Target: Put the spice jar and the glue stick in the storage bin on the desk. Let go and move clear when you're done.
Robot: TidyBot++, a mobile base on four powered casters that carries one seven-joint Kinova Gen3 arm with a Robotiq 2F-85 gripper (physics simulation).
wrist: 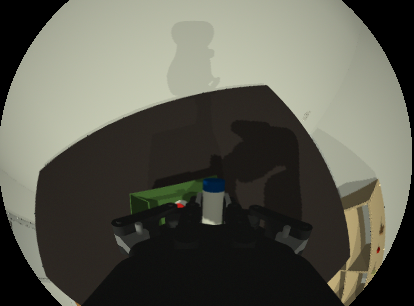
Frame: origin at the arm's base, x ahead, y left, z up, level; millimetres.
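Seen in the pictures: gripper, fingertip midpoint: (pixel 212 199).
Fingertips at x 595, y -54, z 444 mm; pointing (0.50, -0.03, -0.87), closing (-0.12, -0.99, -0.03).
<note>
Offsets run from my fingertips to a thing's middle. Level surfaces: height alone.
A white glue stick @(dx -22, dy +3, dz +8 mm) (pixel 213 209) with a blue cap is upright between the fingers of my gripper (pixel 212 199), which is shut on it. The green storage bin @(dx -16, dy +59, dz -83 mm) (pixel 162 192) is on the dark desk @(dz -120 mm) (pixel 90 200), below and left of the gripper in the view. The blue cap overlaps the bin's far right corner in the picture; the height between them is hard to tell. A small white and red part of the spice jar @(dx -1, dy +57, dz -89 mm) (pixel 180 204) shows inside the bin. The left finger linkage and the gripper body hide the rest of the jar and the bin's near side.
The desk's far edge runs in front of a pale surface. A light wooden shelf unit (pixel 374 225) stands beyond the desk's right edge. Dark shadows of the arm fall on the desk right of the bin, and a fainter shadow falls on the pale surface beyond.
</note>
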